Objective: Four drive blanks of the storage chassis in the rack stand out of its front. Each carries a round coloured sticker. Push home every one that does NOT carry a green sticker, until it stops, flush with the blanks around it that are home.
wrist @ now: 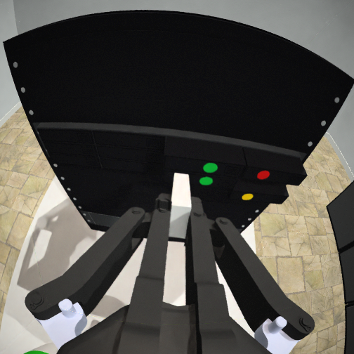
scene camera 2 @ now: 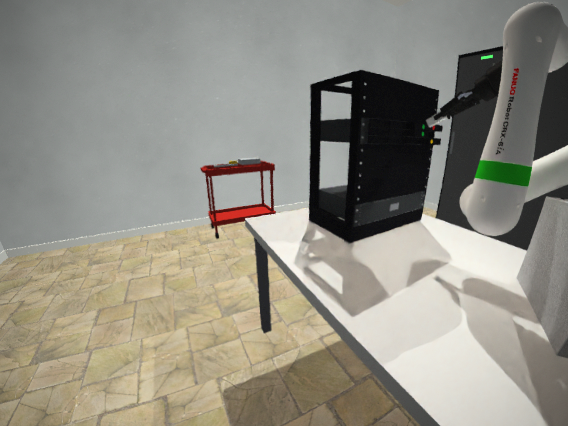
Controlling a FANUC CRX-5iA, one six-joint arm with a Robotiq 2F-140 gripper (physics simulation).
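Note:
I can see my gripper in the pictures, and the wrist view shows it as well. There is also a black rack to be seen.

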